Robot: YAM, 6 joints.
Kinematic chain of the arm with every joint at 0, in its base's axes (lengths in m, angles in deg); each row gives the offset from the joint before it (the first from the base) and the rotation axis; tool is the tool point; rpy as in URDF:
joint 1: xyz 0 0 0.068 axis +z
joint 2: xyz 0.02 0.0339 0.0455 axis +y
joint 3: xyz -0.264 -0.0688 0 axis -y
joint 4: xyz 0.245 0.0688 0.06 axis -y
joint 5: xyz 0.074 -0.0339 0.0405 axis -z
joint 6: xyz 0.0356 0 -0.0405 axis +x
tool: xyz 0 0 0 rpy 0 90 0
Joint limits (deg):
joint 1: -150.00..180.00
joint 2: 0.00..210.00
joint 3: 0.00..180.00
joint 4: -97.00..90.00
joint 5: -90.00..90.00
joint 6: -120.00..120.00
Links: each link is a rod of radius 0.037 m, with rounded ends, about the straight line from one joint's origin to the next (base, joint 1, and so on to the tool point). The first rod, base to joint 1, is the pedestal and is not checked.
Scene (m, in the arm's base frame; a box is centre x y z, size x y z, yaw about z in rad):
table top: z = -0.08
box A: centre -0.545 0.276 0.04 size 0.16 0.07 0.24 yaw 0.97
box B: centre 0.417 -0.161 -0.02 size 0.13 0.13 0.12 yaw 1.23
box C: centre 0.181 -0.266 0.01 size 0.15 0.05 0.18 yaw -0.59
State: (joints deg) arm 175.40 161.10 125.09 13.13 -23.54 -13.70
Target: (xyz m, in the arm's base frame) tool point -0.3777 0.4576 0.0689
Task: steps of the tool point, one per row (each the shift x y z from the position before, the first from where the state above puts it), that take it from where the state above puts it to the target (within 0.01 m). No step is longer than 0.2 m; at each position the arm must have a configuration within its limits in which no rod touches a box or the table.
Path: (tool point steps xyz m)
1: 0.0107 0.0781 0.1489
2: 0.0577 0.0626 0.1445
3: 0.0957 0.0318 0.1295
4: 0.1188 -0.0088 0.1050
5: -0.0656 0.0924 -0.1045
6: -0.0311 0.0800 -0.1282
7: 0.0032 0.0584 -0.1425
8: 0.0336 0.0290 -0.1458

